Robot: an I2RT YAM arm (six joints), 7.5 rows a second.
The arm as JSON. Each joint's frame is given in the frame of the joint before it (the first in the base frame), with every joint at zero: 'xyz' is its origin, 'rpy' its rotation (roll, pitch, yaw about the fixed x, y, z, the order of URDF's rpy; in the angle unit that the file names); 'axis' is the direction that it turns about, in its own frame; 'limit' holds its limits. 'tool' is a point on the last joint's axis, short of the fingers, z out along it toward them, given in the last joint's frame.
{
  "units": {
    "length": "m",
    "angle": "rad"
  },
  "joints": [
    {
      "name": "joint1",
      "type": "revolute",
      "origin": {
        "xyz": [
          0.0,
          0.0,
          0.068
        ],
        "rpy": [
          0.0,
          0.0,
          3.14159
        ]
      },
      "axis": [
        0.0,
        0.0,
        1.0
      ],
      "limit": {
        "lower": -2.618,
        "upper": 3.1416
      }
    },
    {
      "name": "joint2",
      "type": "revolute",
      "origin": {
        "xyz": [
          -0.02,
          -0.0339,
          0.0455
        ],
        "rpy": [
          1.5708,
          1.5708,
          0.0
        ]
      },
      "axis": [
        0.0,
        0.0,
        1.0
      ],
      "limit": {
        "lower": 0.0,
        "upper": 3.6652
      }
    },
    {
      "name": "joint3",
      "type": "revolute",
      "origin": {
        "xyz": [
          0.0,
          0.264,
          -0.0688
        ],
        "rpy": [
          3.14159,
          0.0,
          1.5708
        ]
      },
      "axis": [
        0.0,
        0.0,
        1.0
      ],
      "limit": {
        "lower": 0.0,
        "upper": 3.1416
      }
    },
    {
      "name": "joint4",
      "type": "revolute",
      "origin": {
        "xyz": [
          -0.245,
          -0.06,
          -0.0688
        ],
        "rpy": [
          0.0,
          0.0,
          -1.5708
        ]
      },
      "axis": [
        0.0,
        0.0,
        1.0
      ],
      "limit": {
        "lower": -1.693,
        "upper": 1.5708
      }
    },
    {
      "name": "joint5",
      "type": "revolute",
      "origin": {
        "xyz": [
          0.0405,
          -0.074,
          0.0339
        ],
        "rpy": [
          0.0,
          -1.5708,
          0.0
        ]
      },
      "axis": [
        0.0,
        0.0,
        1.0
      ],
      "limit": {
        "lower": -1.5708,
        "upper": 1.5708
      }
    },
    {
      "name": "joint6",
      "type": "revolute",
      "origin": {
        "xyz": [
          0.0,
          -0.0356,
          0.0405
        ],
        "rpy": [
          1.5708,
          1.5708,
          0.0
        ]
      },
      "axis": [
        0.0,
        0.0,
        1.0
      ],
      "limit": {
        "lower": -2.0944,
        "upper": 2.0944
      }
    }
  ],
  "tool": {
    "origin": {
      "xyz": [
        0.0,
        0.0,
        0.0
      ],
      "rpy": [
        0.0,
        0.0,
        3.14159
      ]
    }
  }
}
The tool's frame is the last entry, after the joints.
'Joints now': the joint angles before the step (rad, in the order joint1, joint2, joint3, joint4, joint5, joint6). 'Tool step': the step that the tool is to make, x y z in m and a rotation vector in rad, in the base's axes. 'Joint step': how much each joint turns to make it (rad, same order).
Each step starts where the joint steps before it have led.
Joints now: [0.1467, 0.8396, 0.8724, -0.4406, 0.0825, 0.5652]
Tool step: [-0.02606, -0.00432, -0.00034, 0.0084, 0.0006, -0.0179]
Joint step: [0.0000, -0.1069, -0.0250, -0.0826, 0.0131, 0.0149]
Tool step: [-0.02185, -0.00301, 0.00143, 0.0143, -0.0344, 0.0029]
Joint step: [0.0000, -0.0972, -0.0211, -0.0406, -0.0062, 0.0073]
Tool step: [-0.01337, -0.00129, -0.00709, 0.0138, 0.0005, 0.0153]
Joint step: [-0.0001, -0.0667, -0.0344, -0.0314, -0.0193, 0.0072]
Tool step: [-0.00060, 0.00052, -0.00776, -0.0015, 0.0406, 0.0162]
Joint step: [0.0001, -0.0027, -0.0163, -0.0267, -0.0166, -0.0020]
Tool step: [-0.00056, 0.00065, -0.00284, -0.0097, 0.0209, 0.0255]
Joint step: [-0.0001, 0.0006, -0.0030, -0.0178, -0.0206, -0.0165]
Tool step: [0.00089, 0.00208, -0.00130, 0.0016, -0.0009, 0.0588]
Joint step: [0.0001, 0.0018, -0.0062, 0.0092, -0.0539, -0.0233]
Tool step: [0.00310, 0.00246, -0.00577, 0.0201, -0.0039, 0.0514]
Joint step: [0.0003, 0.0012, -0.0281, 0.0359, -0.0545, -0.0037]
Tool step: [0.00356, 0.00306, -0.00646, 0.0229, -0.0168, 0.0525]
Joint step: [0.0051, -0.0010, -0.0366, 0.0556, -0.0515, -0.0007]
